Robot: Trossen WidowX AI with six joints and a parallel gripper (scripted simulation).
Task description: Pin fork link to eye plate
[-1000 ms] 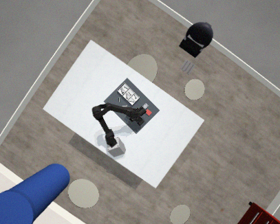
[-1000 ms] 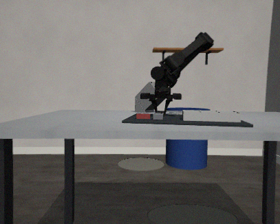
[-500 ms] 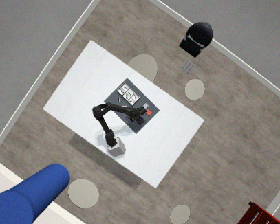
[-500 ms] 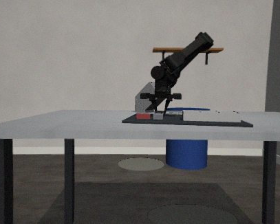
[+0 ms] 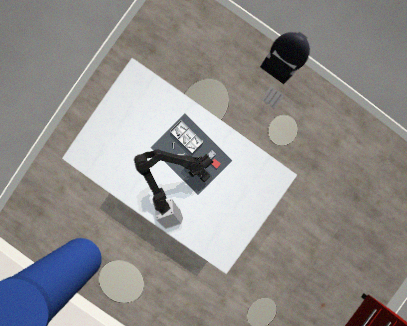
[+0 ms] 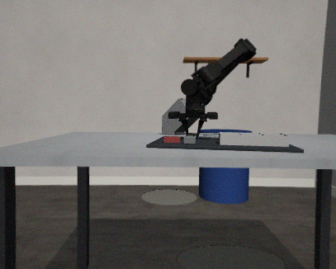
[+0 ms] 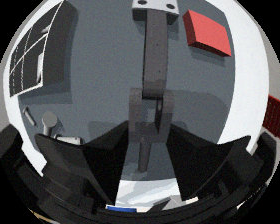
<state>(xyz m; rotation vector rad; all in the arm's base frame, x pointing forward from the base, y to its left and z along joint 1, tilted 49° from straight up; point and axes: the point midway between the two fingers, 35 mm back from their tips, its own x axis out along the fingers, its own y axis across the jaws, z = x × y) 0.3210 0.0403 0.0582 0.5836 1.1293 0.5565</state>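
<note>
My gripper is now 30 mm above the fork link. The rest, counted from my hand: grey pin 50 mm behind, 100 mm to the left, 30 mm below; dark mat 30 mm ahead, 100 mm to the left, 50 mm below; eye plate 50 mm ahead, 10 mm to the left, 30 mm below.
</note>
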